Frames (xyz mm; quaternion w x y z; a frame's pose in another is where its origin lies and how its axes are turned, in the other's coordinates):
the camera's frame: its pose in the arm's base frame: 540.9 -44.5 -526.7 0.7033 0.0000 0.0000 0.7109
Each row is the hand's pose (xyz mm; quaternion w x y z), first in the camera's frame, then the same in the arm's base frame.
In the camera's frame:
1: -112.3 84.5 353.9 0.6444 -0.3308 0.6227 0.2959
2: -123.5 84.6 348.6 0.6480 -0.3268 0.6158 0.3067
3: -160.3 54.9 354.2 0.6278 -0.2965 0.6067 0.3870
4: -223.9 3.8 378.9 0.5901 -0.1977 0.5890 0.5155
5: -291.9 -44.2 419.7 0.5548 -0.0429 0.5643 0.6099
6: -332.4 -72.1 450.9 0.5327 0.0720 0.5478 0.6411
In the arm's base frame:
1: 457.6 -157.7 -172.8 0.2429 -0.6753 0.2028 0.6662
2: 457.6 -168.9 -178.1 0.2377 -0.6676 0.2008 0.6764
3: 487.7 -205.4 -172.5 0.1664 -0.6399 0.2159 0.7185
4: 539.5 -268.4 -147.8 0.0485 -0.5578 0.2737 0.7821
5: 588.2 -335.9 -107.0 0.0434 0.4313 -0.3664 -0.8233
6: 616.6 -376.1 -75.8 0.0811 0.3388 -0.4364 -0.8296

